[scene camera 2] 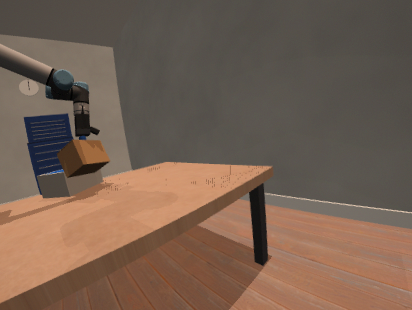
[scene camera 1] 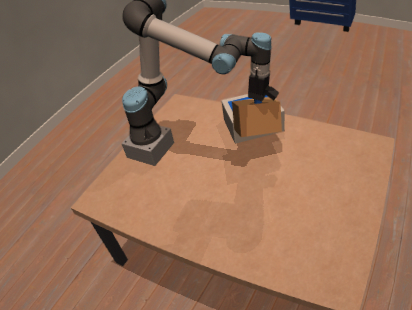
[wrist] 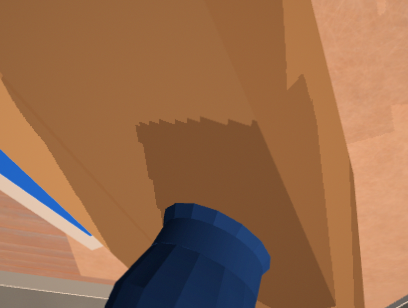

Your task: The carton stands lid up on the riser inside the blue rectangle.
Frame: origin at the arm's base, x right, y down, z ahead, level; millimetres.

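Where they show: hand, its tool point: [scene camera 2: 83,144] [scene camera 1: 257,103] [wrist: 197,225]; arm's base, origin of its link: [scene camera 1: 145,134].
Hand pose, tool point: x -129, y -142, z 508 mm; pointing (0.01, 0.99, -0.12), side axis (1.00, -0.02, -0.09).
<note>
Each offset is from my tool point to the centre of the thing. Level surfaces: height alone.
The brown carton @[dx +2, dy +65, dz -8 mm] [scene camera 1: 259,119] [scene camera 2: 86,157] [wrist: 115,75] hangs tilted from my suction gripper [scene camera 1: 257,101] [scene camera 2: 82,138] [wrist: 216,215], whose blue cup is on the carton's upper face. The gripper is shut on the carton. In scene camera 2 the carton is in the air, its lower edge sloping, over the near side of the light grey riser @[dx -139, dy +172, dz -67 mm] [scene camera 1: 228,117] [scene camera 2: 52,185] [wrist: 50,215]. Part of the blue rectangle @[dx -139, dy +112, dz -67 mm] [scene camera 1: 231,103] [scene camera 2: 59,171] [wrist: 30,185] on the riser's top shows beside the carton; the carton hides the rest. Whether the carton touches the riser is hidden.
The riser stands on the wooden table @[dy +232 mm] [scene camera 1: 310,200] [scene camera 2: 150,210] near its back edge. The arm's grey base block [scene camera 1: 145,150] stands at the table's left in scene camera 1. A blue cabinet [scene camera 1: 322,11] [scene camera 2: 47,130] stands on the floor behind the table.
</note>
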